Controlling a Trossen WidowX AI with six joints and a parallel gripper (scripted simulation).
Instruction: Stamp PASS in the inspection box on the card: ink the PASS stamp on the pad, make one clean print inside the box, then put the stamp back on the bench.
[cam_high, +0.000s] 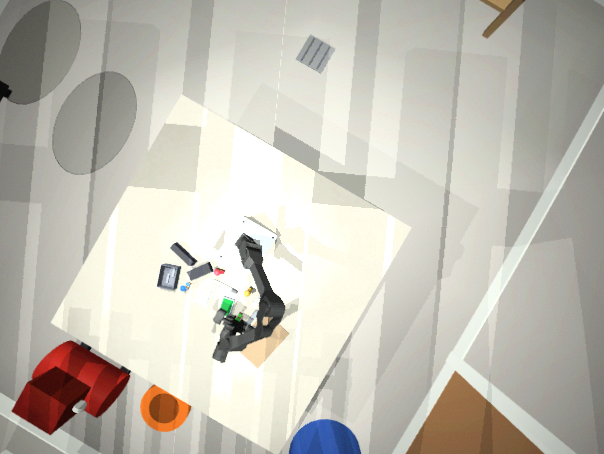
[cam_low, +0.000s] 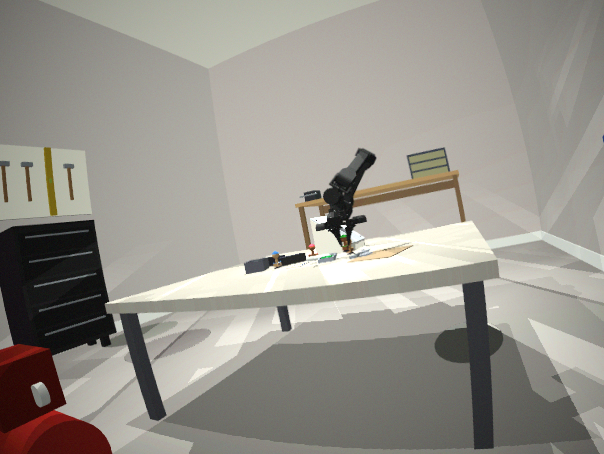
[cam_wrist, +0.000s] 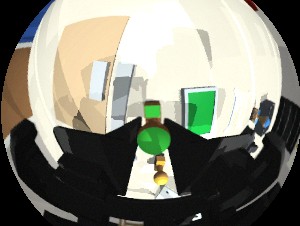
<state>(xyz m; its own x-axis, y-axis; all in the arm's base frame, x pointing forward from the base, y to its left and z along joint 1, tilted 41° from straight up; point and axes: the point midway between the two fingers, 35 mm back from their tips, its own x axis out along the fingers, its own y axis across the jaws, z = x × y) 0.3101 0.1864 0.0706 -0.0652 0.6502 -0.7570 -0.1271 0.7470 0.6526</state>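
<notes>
Right now the green ink pad is 10 mm ahead of my gripper tip, 80 mm to the right of it and 40 mm below it. The rest, counted from my gripper tip: red-knobbed stamp 110 mm behind, 210 mm to the right, 20 mm below; yellow-knobbed stamp 120 mm behind, 40 mm to the right, 30 mm below; green-knobbed stamp right at my gripper tip.
</notes>
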